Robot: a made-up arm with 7 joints. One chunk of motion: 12 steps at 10 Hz.
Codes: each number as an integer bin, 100 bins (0 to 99) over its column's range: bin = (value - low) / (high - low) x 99, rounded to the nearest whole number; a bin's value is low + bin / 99 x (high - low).
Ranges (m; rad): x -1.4..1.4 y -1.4..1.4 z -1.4..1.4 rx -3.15..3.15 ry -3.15..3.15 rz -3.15..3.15
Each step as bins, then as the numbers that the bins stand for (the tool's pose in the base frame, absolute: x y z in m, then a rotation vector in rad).
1 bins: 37 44 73 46 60 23
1 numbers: -0.3535 -0.1556 0.6646 -0.2227 0.6682 -1.6864
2 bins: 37 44 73 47 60 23
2 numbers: -0.3535 -0.1556 0.6646 -0.1591 0.6682 -1.6864
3 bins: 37 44 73 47 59 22
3 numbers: -0.3535 -0.1556 0.6646 -0.1591 0.6045 -1.7500
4 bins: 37 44 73 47 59 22
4 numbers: -0.3535 -0.1556 0.6646 -0.1591 0.6045 -1.7500
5 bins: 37 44 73 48 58 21
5 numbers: -0.3535 -0.1556 0.6646 -0.0955 0.5409 -1.8136
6 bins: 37 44 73 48 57 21
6 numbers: -0.3535 -0.1556 0.6646 -0.0955 0.4773 -1.8136
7 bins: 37 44 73 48 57 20
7 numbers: -0.3535 -0.1556 0.6646 -0.0955 0.4773 -1.8773
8 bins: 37 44 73 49 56 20
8 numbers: -0.3535 -0.1556 0.6646 -0.0318 0.4136 -1.8773
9 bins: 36 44 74 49 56 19
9 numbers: -0.3818 -0.1556 0.6929 -0.0318 0.4136 -1.9409
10 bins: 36 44 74 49 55 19
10 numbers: -0.3818 -0.1556 0.6929 -0.0318 0.3500 -1.9409
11 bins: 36 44 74 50 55 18
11 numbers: -0.3818 -0.1556 0.6929 0.0318 0.3500 -2.0045
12 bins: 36 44 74 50 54 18
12 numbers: -0.3818 -0.1556 0.6929 0.0318 0.2864 -2.0045
